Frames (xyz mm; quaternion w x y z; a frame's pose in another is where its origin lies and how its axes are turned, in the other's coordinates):
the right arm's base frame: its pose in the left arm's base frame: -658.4 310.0 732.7 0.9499 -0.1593 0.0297 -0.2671
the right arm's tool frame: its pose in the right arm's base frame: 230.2 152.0 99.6 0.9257 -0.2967 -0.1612 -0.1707
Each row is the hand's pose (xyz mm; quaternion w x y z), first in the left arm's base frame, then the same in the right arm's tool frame.
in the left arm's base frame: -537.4 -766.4 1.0 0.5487 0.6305 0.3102 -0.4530
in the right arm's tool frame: 90.4 147.7 -1357.0 0.2802 0.6112 0.7385 -0.0510
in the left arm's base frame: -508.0 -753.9 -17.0 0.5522 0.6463 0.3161 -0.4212
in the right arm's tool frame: 96.2 183.1 -1349.4 0.2630 0.6255 0.7342 -0.0229
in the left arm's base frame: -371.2 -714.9 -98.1 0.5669 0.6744 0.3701 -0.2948
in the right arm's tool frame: 134.1 341.0 -1327.9 0.2099 0.6438 0.7281 0.1063
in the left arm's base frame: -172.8 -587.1 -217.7 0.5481 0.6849 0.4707 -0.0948
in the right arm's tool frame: 151.0 590.0 -1240.2 0.1076 0.6201 0.7148 0.3048
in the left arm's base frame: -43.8 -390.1 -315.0 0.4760 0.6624 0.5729 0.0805
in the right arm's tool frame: 93.2 795.6 -1101.2 0.0119 -0.5425 -0.6982 -0.4669
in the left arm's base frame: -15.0 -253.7 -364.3 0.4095 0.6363 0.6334 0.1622
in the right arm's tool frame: 18.8 885.1 -1010.0 0.0872 -0.4734 -0.6924 -0.5374
